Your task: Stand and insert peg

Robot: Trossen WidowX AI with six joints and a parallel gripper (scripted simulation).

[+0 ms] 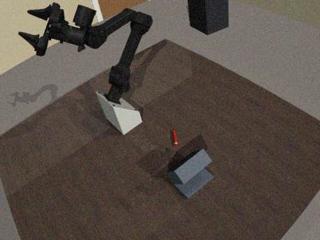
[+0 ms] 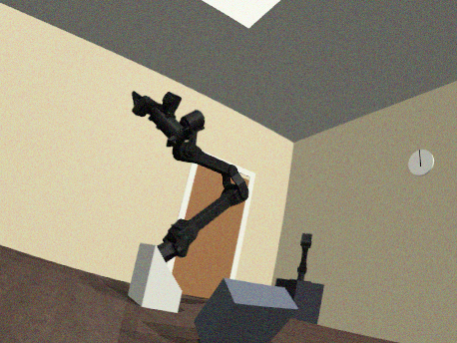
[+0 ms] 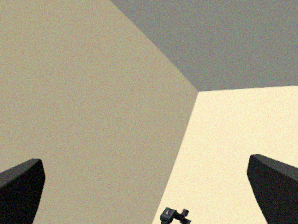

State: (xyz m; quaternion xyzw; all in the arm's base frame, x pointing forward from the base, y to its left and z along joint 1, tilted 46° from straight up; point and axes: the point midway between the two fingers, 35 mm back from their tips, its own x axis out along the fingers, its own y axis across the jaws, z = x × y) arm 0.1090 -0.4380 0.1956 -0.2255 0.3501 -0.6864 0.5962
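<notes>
Now: the red peg 610 mm below my gripper tip, 340 mm to the left of it and 240 mm ahead of it. The rest, counted from my gripper tip: sloped panel 550 mm below, 420 mm ahead, 280 mm to the left.
</notes>
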